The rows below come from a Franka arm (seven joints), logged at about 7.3 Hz.
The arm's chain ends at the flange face. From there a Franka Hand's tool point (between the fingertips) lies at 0.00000 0.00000 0.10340 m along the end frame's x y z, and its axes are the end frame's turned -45 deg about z.
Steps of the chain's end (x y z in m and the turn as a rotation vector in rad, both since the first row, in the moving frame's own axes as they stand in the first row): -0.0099, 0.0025, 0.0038, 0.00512, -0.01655, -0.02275; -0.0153, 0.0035, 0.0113, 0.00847, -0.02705, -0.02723; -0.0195, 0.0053, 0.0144, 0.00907, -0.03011, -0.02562; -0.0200, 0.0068, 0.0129, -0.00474, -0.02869, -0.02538; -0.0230, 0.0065, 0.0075, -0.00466, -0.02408, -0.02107
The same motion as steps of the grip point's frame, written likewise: -0.0096, -0.0068, 0.0038, 0.01532, -0.00808, -0.02275; -0.0147, -0.0109, 0.0113, 0.02512, -0.01314, -0.02723; -0.0191, -0.0129, 0.0143, 0.02770, -0.01488, -0.02562; -0.0214, -0.0111, 0.0129, 0.01694, -0.02364, -0.02538; -0.0230, -0.0131, 0.0075, 0.01373, -0.02032, -0.02107
